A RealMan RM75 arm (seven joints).
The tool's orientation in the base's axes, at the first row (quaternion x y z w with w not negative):
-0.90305 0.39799 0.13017 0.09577
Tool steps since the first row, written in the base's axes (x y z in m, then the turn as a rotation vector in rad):
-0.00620 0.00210 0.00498 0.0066 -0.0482 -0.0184
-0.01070 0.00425 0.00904 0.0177 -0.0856 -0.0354
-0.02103 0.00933 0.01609 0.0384 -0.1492 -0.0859
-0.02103 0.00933 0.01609 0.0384 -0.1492 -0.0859
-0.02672 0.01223 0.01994 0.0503 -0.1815 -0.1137
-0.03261 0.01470 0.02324 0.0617 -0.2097 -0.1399
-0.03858 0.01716 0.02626 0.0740 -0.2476 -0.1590
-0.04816 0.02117 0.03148 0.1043 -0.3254 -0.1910
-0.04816 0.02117 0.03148 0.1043 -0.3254 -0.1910
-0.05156 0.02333 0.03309 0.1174 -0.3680 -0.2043
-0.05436 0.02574 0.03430 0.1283 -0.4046 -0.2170
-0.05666 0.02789 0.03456 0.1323 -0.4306 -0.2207
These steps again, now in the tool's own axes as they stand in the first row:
-0.00703 0.00287 -0.00315 0.0435 0.0284 0.0031
-0.01271 0.00451 -0.00569 0.0819 0.0462 0.0071
-0.02514 0.00832 -0.00933 0.1552 0.0766 0.0340
-0.02514 0.00832 -0.00933 0.1552 0.0766 0.0340
-0.03204 0.01036 -0.01127 0.1940 0.0911 0.0496
-0.03861 0.01287 -0.01278 0.2291 0.1032 0.0648
-0.04513 0.01546 -0.01401 0.2694 0.1206 0.0705
-0.05576 0.01956 -0.01633 0.3530 0.1520 0.0745
-0.05576 0.01956 -0.01633 0.3530 0.1520 0.0745
-0.05997 0.02054 -0.01672 0.3952 0.1715 0.0732
-0.06384 0.02094 -0.01675 0.4316 0.1886 0.0734
-0.06690 0.02120 -0.01604 0.4534 0.2032 0.0691

